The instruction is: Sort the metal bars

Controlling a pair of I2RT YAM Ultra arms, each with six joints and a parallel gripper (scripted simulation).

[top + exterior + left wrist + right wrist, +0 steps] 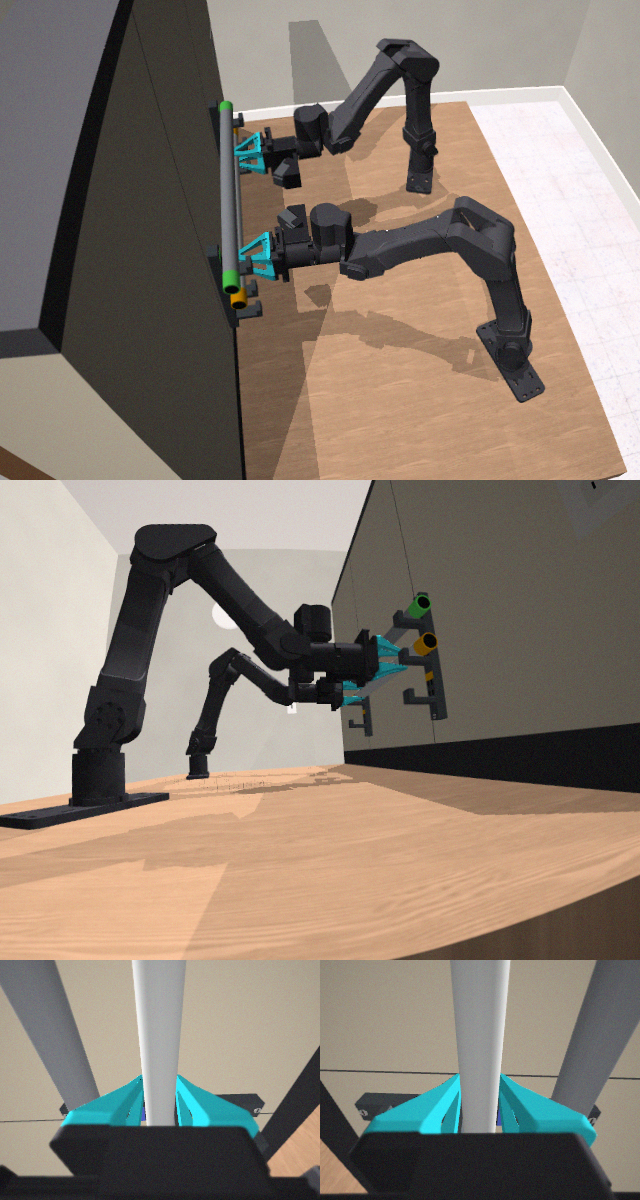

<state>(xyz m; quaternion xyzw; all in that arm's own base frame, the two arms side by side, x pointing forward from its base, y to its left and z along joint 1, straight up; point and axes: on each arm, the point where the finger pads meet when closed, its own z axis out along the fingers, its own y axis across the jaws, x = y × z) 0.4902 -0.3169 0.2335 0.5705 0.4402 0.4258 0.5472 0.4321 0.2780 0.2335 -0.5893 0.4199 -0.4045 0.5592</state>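
Now: the orange-ended bar 2 cm ahead of my right hand and 15 cm to the left of it. From my right hand the other things lie so: black baseboard (6 cm ahead, 18 cm to the left, 20 cm below); then dark wall panel (12 cm ahead, 17 cm to the left, 19 cm above); then green-ended bar (2 cm ahead, 15 cm to the left, 7 cm above).
Now: left hand 140 mm to the left of the green-ended bar, 70 mm below it and 10 mm past it. From my left hand the other things lie so: black baseboard (200 mm below, 110 mm to the right, 30 mm ahead); orange-ended bar (150 mm to the right, 10 mm behind); dark wall panel (190 mm above, 120 mm to the right, 90 mm ahead).
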